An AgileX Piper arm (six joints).
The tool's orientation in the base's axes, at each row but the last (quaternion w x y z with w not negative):
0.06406, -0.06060, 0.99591, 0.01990
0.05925, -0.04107, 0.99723, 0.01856
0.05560, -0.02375, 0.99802, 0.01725
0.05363, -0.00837, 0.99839, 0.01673
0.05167, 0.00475, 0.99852, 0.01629
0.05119, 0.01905, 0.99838, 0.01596
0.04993, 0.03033, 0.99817, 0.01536
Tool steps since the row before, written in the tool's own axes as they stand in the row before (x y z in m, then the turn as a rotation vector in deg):
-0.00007, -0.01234, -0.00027, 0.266, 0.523, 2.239
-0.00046, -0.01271, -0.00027, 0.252, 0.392, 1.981
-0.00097, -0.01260, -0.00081, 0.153, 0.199, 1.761
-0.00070, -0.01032, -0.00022, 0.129, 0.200, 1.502
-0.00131, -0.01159, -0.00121, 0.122, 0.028, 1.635
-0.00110, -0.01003, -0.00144, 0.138, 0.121, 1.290
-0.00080, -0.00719, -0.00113, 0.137, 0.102, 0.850
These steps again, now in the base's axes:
0.00156, -0.01224, -0.00012, -0.046, 0.593, -2.237
0.00149, -0.01263, -0.00009, -0.051, 0.453, -1.983
0.00150, -0.01256, 0.00051, 0.032, 0.257, -1.760
0.00086, -0.01031, -0.00004, 0.028, 0.249, -1.500
0.00109, -0.01164, 0.00096, 0.048, 0.082, -1.637
0.00058, -0.01010, 0.00120, 0.000, 0.165, -1.293
0.00026, -0.00725, 0.00096, -0.045, 0.134, -0.855

